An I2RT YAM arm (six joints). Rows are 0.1 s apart.
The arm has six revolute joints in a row. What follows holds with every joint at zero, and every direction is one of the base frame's.
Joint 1 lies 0.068 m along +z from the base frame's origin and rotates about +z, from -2.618 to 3.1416 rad.
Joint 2 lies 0.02 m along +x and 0.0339 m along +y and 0.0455 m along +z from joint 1 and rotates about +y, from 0 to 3.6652 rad.
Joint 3 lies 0.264 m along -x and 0.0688 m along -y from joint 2 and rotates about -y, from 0 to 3.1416 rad.
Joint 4 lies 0.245 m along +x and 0.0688 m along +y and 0.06 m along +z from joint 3 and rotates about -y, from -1.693 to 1.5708 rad.
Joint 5 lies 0.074 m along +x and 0.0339 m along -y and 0.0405 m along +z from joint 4 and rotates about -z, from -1.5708 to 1.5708 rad.
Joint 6 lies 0.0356 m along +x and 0.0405 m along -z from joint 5 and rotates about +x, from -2.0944 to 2.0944 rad.
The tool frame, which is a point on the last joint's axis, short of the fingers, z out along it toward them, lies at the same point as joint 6; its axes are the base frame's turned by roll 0, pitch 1.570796 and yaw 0 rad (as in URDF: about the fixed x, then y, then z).
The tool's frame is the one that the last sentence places.
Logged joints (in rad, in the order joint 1, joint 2, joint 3, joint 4, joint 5, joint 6), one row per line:
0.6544 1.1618 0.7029 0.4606 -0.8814 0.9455
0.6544 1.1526 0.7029 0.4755 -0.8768 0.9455
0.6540 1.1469 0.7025 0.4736 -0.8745 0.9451
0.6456 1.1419 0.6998 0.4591 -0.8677 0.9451
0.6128 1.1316 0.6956 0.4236 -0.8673 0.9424
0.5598 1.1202 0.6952 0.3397 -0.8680 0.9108
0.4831 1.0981 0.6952 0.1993 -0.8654 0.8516
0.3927 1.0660 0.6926 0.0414 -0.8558 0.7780
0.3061 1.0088 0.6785 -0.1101 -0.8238 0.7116
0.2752 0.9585 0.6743 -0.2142 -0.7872 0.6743
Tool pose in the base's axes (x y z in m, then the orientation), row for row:
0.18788 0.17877 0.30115 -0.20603 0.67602 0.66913 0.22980
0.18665 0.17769 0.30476 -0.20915 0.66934 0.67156 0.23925
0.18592 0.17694 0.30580 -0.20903 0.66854 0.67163 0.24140
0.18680 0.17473 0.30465 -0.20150 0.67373 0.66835 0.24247
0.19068 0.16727 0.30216 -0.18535 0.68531 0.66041 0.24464
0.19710 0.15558 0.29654 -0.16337 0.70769 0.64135 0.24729
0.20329 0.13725 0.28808 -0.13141 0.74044 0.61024 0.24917
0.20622 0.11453 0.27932 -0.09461 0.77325 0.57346 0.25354
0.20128 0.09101 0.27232 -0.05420 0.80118 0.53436 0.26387
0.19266 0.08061 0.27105 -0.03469 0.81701 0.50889 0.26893
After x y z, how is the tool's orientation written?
As a quaternion, x y z w.
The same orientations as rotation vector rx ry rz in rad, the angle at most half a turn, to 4 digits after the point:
-0.5669 1.8601 1.8411
-0.5726 1.8326 1.8387
-0.5717 1.8284 1.8368
-0.5508 1.8415 1.8268
-0.5061 1.8711 1.8031
-0.4454 1.9295 1.7486
-0.3579 2.0169 1.6622
-0.2571 2.1015 1.5585
-0.1465 2.1659 1.4446
-0.0935 2.2030 1.3722

